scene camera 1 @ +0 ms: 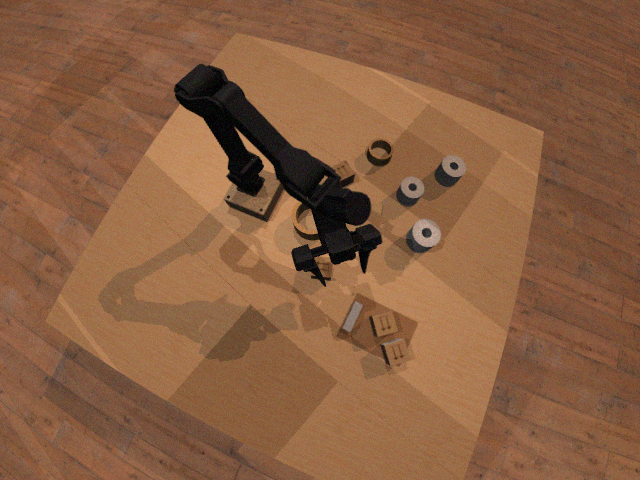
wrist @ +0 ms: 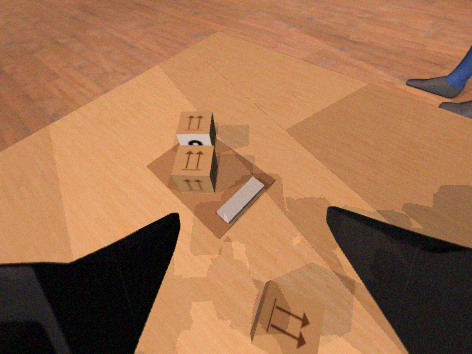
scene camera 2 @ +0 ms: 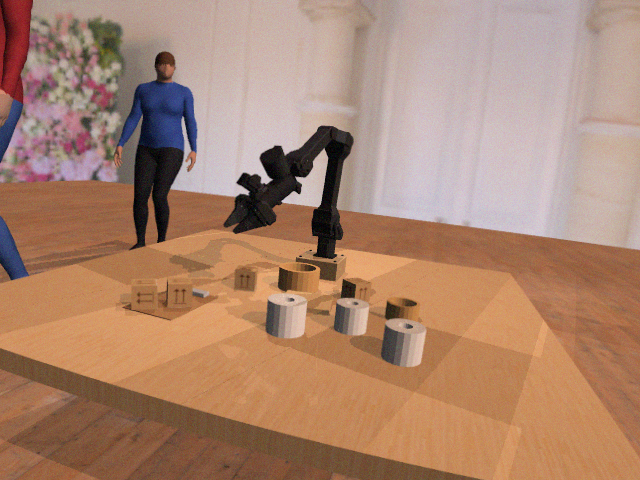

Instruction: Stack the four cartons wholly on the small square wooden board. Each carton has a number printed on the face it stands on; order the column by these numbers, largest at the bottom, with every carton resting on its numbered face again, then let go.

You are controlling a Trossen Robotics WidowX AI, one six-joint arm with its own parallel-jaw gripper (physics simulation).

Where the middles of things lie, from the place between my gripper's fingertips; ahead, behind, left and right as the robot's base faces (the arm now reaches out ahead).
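Flat grey slab (scene camera 1: 356,328): my hand 14 cm short of it, 6 cm to the left of it, 16 cm above it.
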